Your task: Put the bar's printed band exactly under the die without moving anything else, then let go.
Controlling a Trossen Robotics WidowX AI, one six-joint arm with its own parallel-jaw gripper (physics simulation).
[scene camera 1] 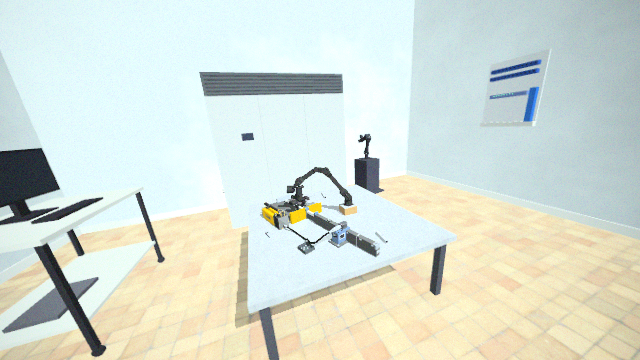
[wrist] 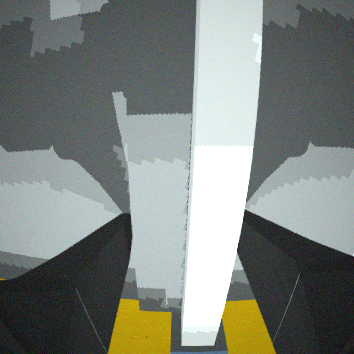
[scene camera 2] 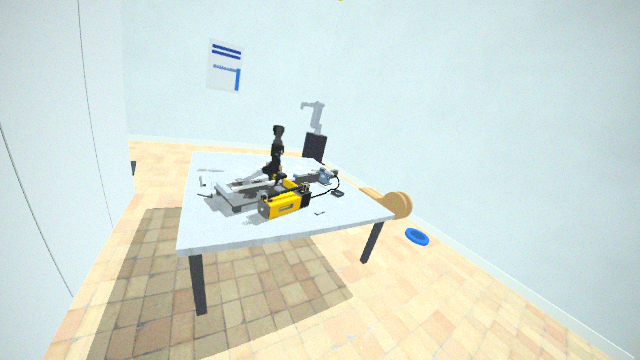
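Seen in the pictures: gripper, fingertip midpoint: (wrist: pixel 180 219) (scene camera 2: pixel 272 184); arm's base, origin of the base link: (scene camera 1: pixel 348 204).
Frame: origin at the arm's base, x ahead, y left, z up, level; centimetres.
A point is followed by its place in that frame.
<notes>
The long white bar (wrist: pixel 220 200) @(y -23.6, x 36.1, z 0.2 cm) (scene camera 2: pixel 255 185) @(y -34.6, x 38.5, z -0.3 cm) runs lengthwise between the dark fingers of my gripper (wrist: pixel 180 219) @(y -21.6, x 37.2, z -1.5 cm) (scene camera 2: pixel 280 178) @(y -21.6, x 37.2, z -1.5 cm) (scene camera 1: pixel 300 202) @(y -21.6, x 37.2, z -1.5 cm), which is shut on it. In the wrist view the bar's right edge meets the right finger, and grey surface shows left of the bar. In scene camera 2 the bar lies low over the dark frame beside the yellow unit (scene camera 2: pixel 285 205) @(y -29.0, x 64.7, z -0.7 cm) (scene camera 1: pixel 270 216) @(y -22.4, x 63.7, z -0.1 cm). A blue fixture (scene camera 1: pixel 339 235) @(y 34.6, x 36.0, z 0.1 cm) (scene camera 2: pixel 325 176) @(y 28.3, x 36.6, z 0.2 cm) stands at the dark rail (scene camera 1: pixel 363 242) @(y 47.8, x 27.9, z -1.2 cm). I cannot make out the printed band or pick out the die.
The table (scene camera 1: pixel 280 285) @(y 43.8, x 79.8, z -6.8 cm) (scene camera 2: pixel 225 232) @(y -61.1, x 67.3, z -6.8 cm) also bears yellow blocks (scene camera 1: pixel 298 215) @(y -11.6, x 43.6, z -1.3 cm), a tan block (scene camera 1: pixel 348 210) @(y 4.9, x 4.4, z -2.7 cm) under the arm and a small black box (scene camera 1: pixel 306 247) @(y 24.0, x 55.0, z -6.7 cm) (scene camera 2: pixel 337 193) @(y 27.3, x 54.3, z -7.0 cm) on a black cable. A thin light rod (scene camera 1: pixel 381 236) @(y 46.1, x 10.4, z -4.8 cm) lies right of the rail.
</notes>
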